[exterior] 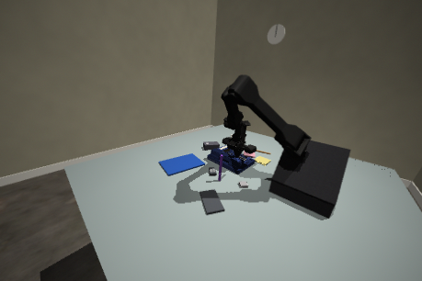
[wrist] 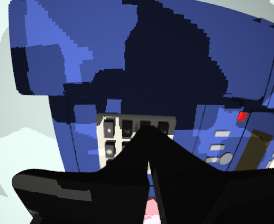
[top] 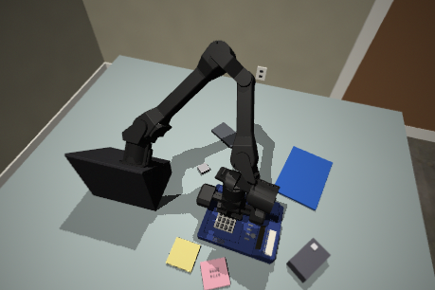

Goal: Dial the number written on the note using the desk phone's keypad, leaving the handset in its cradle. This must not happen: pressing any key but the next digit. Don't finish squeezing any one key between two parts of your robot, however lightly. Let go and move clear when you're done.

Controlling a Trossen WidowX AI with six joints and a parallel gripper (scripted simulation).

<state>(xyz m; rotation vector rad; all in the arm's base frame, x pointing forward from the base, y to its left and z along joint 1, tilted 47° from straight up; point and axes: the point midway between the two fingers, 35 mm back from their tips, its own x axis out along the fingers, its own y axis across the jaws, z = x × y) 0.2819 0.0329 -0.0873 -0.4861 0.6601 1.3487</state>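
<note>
The dark blue desk phone lies 4 cm below my hand and 4 cm ahead of it. Round my hand: handset 5 cm to the left, 4 cm ahead, 2 cm below; then small grey item 16 cm to the left, 11 cm behind, 6 cm below; then purple pen 20 cm to the left, 1 cm behind.
</note>
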